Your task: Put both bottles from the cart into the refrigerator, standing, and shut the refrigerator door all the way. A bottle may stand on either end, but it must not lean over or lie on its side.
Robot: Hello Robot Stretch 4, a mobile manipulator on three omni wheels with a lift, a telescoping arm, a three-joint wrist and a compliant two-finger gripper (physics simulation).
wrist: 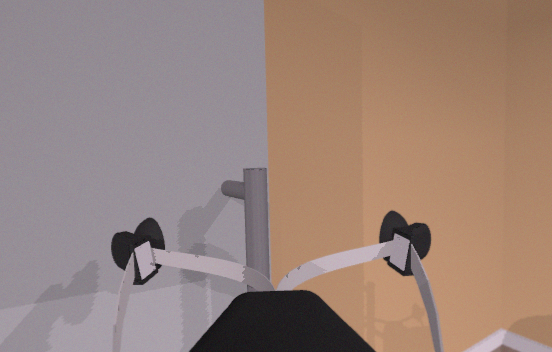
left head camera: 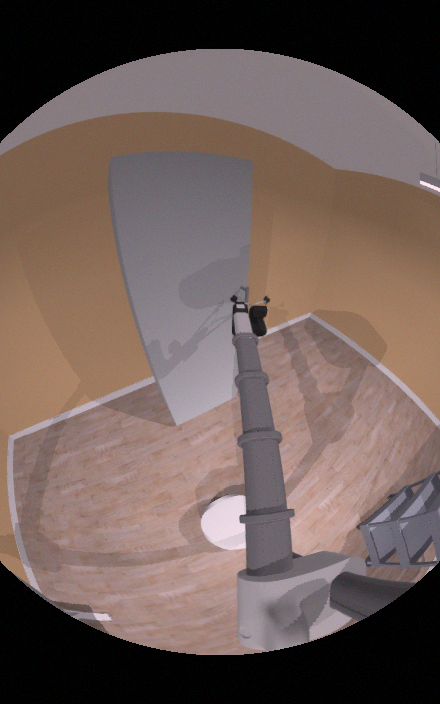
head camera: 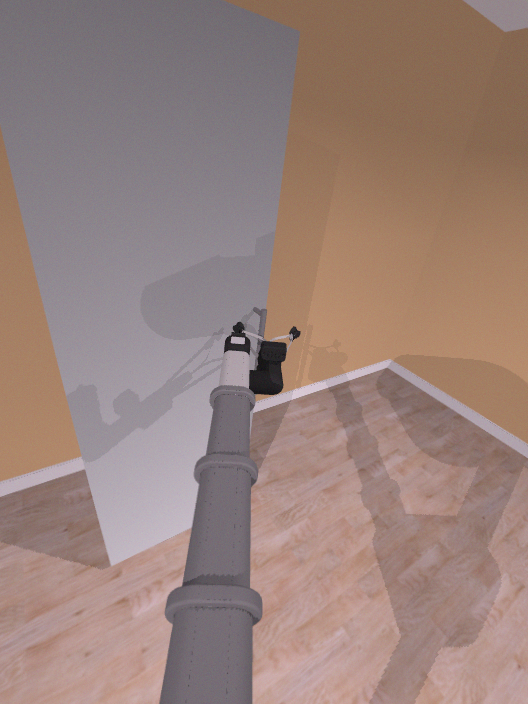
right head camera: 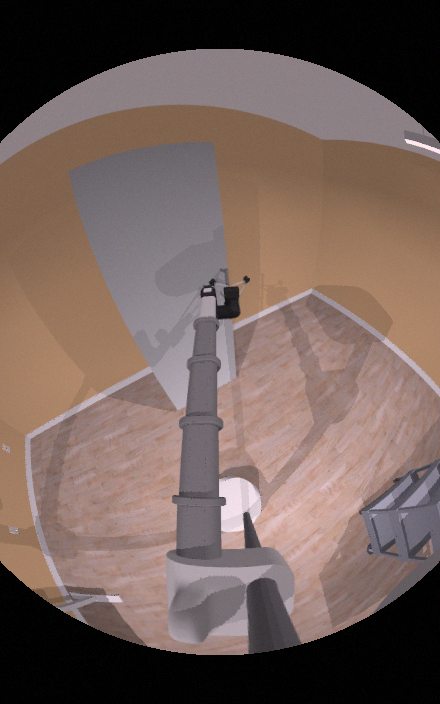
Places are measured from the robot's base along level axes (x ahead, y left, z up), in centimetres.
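Where they show: gripper, fingertip midpoint: [wrist: 272,235] [left head camera: 249,297] [head camera: 266,327] [right head camera: 228,278]; robot's base, link origin: [left head camera: 231,520] [right head camera: 231,502].
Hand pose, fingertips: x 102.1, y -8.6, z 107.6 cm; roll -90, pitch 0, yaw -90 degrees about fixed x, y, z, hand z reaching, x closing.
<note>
Things, the pixels of their top centre, and the offset from my fingertips. "*": a spot on its surface instead.
- vertical grey bar handle, surface spot: [wrist: 256,215] [head camera: 263,321] * dx +1.9, dy +1.2, dz +1.2 cm
- grey cart, surface spot: [right head camera: 402,529] * dx -149.3, dy -97.5, dz -63.5 cm
The refrigerator [head camera: 153,170] [left head camera: 181,207] [right head camera: 155,197] [wrist: 125,100] is a tall plain grey box against the orange wall. Its door looks shut, with no gap visible. A vertical grey bar handle [head camera: 263,324] [wrist: 256,215] stands out near the right edge of its front. My gripper [head camera: 266,330] [left head camera: 250,299] [right head camera: 229,280] [wrist: 272,235] is open and empty in front of the handle. In the wrist view the handle's upper end shows between the spread fingers, left of their middle, and the gripper body hides its lower part. Neither bottle shows.
A grey cart [left head camera: 401,542] [right head camera: 402,529] stands at the lower right, partly cut off. My arm [head camera: 218,528] reaches far out towards the refrigerator. A white round disc [left head camera: 224,521] [right head camera: 239,503] lies low beside the arm. The walls meet in a corner right of the refrigerator.
</note>
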